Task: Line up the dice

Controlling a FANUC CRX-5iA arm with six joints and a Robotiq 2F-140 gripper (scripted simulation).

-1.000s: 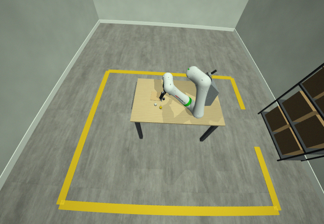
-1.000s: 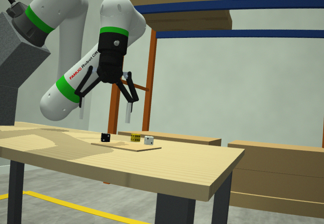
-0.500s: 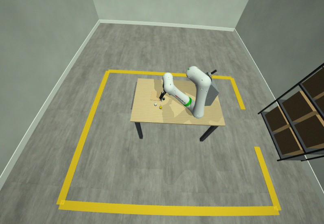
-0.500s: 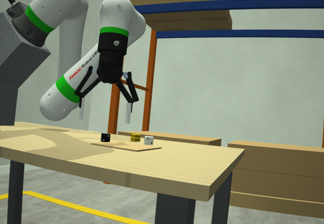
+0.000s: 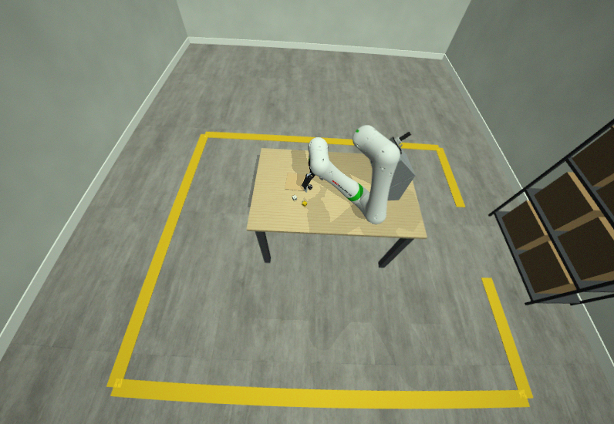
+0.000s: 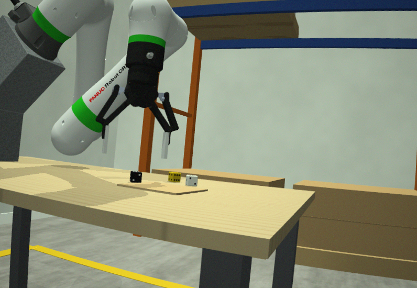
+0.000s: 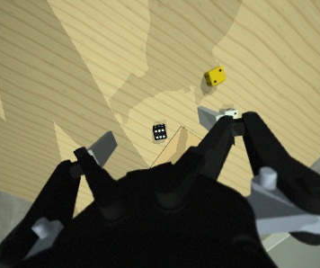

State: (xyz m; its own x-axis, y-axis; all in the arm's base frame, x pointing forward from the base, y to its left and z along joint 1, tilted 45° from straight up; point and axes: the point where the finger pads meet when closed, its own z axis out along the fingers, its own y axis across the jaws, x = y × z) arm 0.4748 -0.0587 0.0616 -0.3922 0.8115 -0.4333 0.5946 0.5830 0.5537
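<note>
Now: the yellow die 11 cm to the left of my hand, 8 cm ahead of it and 6 cm below it. The rest, counted from my hand: black die (6 cm below, 2 cm to the right, 2 cm ahead); tan mat (10 cm ahead, 9 cm to the right, 7 cm below); white die (13 cm ahead, 6 cm below, 5 cm to the left).
</note>
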